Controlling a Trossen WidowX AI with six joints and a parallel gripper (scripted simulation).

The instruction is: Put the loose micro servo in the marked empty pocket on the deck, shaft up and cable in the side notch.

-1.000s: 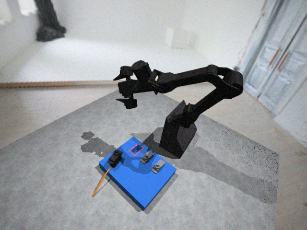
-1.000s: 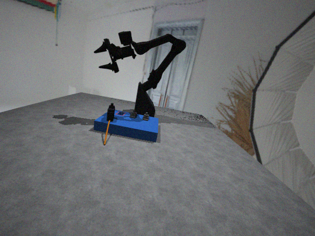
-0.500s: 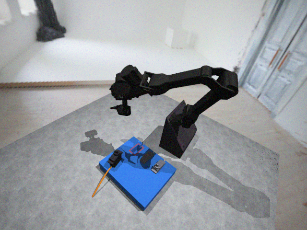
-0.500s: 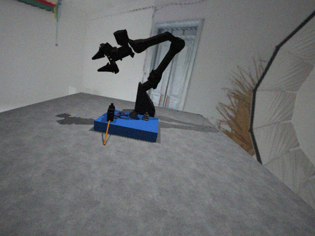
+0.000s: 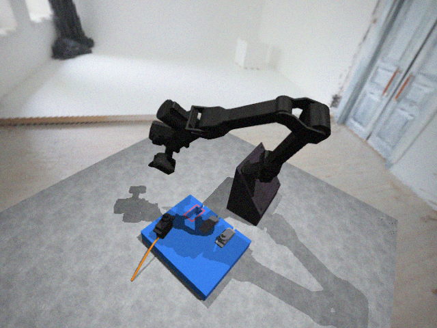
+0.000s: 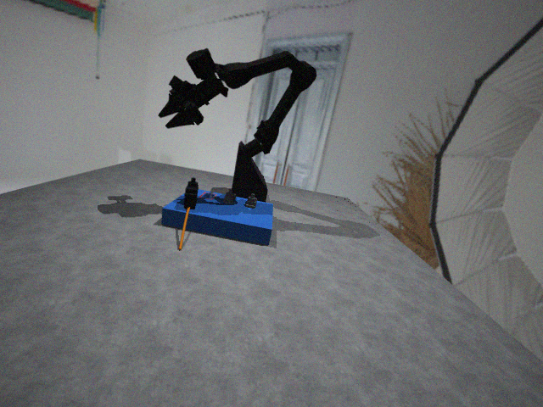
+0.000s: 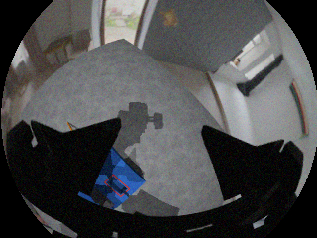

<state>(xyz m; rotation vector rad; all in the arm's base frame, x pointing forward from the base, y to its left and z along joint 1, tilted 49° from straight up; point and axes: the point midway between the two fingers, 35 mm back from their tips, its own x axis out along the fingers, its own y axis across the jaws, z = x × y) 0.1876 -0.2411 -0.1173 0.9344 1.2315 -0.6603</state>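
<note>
Now: gripper tip 240 mm above the blue deck, 220 mm to the right of it and 90 mm short of it.
</note>
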